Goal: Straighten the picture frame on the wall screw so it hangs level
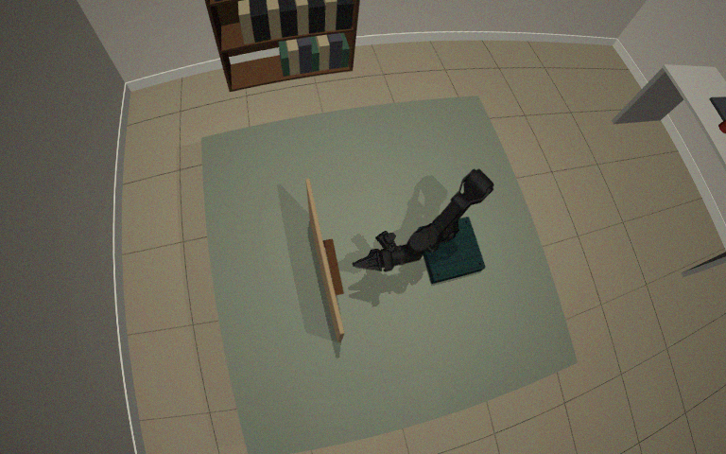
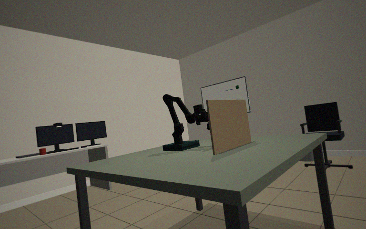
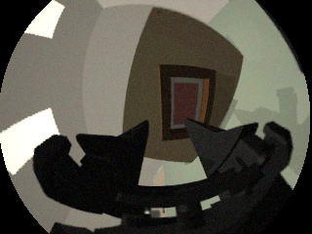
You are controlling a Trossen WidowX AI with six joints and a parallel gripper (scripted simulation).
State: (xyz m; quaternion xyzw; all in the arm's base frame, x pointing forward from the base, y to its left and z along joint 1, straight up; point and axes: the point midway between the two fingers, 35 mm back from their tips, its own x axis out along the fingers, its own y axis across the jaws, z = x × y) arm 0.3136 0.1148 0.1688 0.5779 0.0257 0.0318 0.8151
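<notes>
Right now the brown picture frame is 7 cm ahead of my gripper tip, 2 cm to the right of it and 5 cm below it. From my gripper tip the other things lie so: tan wall board (8 cm ahead, 2 cm to the right, 6 cm below).
</notes>
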